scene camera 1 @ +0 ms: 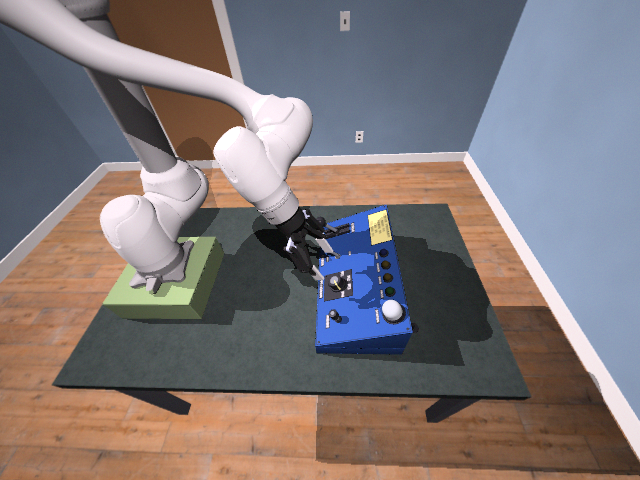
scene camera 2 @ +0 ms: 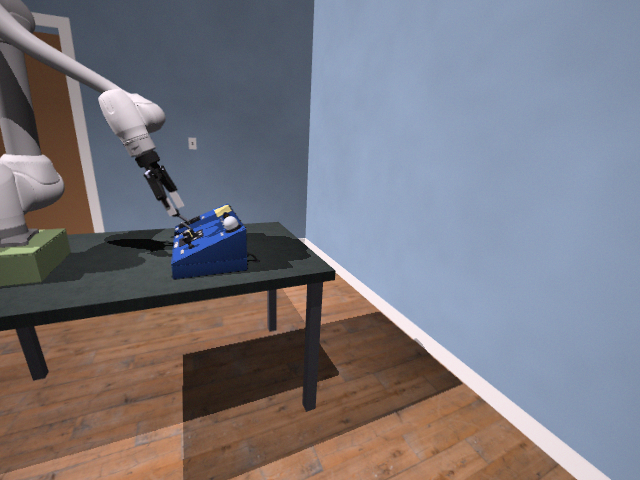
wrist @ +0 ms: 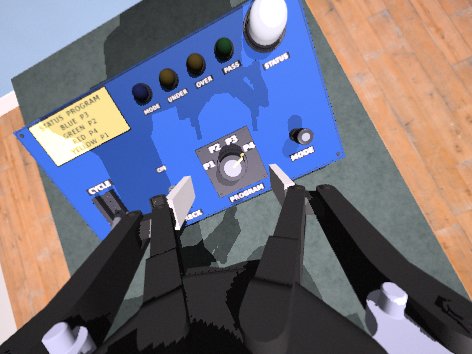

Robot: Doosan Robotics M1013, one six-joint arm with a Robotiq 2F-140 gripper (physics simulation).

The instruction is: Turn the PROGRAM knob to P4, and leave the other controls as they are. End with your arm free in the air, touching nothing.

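Pixels of known places: gripper, fingertip midpoint: (scene camera 1: 324,264) (scene camera 2: 177,210) (wrist: 231,181); arm's base, origin of the base link: (scene camera 1: 164,263) (scene camera 2: 0,241).
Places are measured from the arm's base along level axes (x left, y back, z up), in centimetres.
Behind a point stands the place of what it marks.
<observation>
The PROGRAM knob (scene camera 1: 337,282) @[x -18.4, y -59.9, z 1.9 cm] (wrist: 232,168) @[x -17.0, y -59.1, z 1.5 cm] is round with a light grey top and stands on a dark square plate (wrist: 254,176) @[x -19.3, y -56.4, z -2.9 cm] marked P1 to P4. Its yellow pointer (wrist: 239,160) @[x -18.7, y -59.5, z 1.7 cm] points toward the P4 label (wrist: 249,146) @[x -21.4, y -61.1, z -0.8 cm]. The knob sits on the sloped blue panel (scene camera 1: 361,330) @[x -34.4, y -64.1, z 1.0 cm] (scene camera 2: 219,253) @[x -37.4, y -66.4, z -2.5 cm] (wrist: 320,100) @[x -35.1, y -60.8, z -0.3 cm]. My gripper (scene camera 1: 327,263) @[x -16.8, y -56.4, z 9.9 cm] (scene camera 2: 175,205) @[x -16.8, y -56.4, z 9.9 cm] (wrist: 231,181) @[x -16.8, y -56.4, z 9.9 cm] is open and empty. In the wrist view its pale fingertips stand on either side of the knob, apart from it. In scene camera 2 they are above the panel's face.
The panel also bears the MODE toggle (scene camera 1: 334,315) @[x -29.8, y -57.2, z 2.8 cm] (wrist: 303,136) @[x -28.6, y -57.0, z 2.8 cm], the CYCLE switch (wrist: 109,206) @[x 6.8, y -66.3, z -0.6 cm], several dark lamps, the white STATUS dome (scene camera 1: 392,310) @[x -33.6, y -72.0, z 9.1 cm] (scene camera 2: 230,223) @[x -34.5, y -71.7, z 7.5 cm] (wrist: 267,22) @[x -31.1, y -70.8, z 8.6 cm] and a yellow legend card (scene camera 1: 380,227) @[x 0.2, y -78.6, z 4.8 cm] (wrist: 80,126) @[x 0.4, y -78.5, z 4.8 cm]. A green block (scene camera 1: 206,289) @[x -8.6, y -13.9, z -6.9 cm] (scene camera 2: 31,263) @[x -18.0, y -11.2, z -3.7 cm] carries the arm's base on the dark table (scene camera 1: 248,361) @[x -34.5, y -29.6, z -10.5 cm].
</observation>
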